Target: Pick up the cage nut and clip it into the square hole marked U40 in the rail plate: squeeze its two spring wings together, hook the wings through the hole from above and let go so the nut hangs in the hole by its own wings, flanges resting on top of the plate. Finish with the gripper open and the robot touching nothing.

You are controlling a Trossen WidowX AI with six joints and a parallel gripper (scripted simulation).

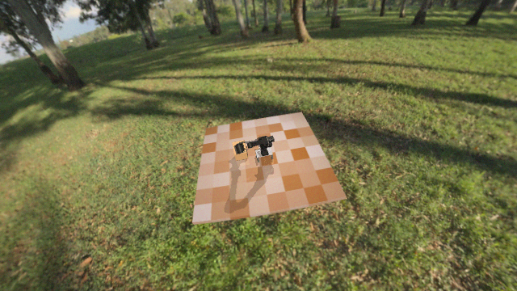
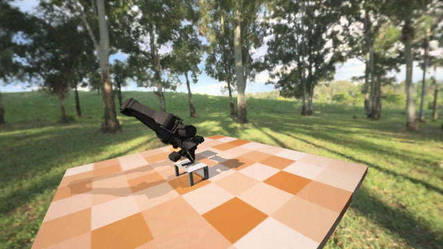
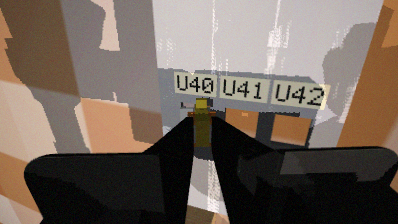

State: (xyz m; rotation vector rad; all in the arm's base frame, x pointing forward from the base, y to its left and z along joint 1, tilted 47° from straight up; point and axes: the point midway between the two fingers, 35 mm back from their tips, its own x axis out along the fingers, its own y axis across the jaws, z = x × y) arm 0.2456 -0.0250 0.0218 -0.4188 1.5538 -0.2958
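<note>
The cage nut lies 10 mm below my gripper tip.
</note>
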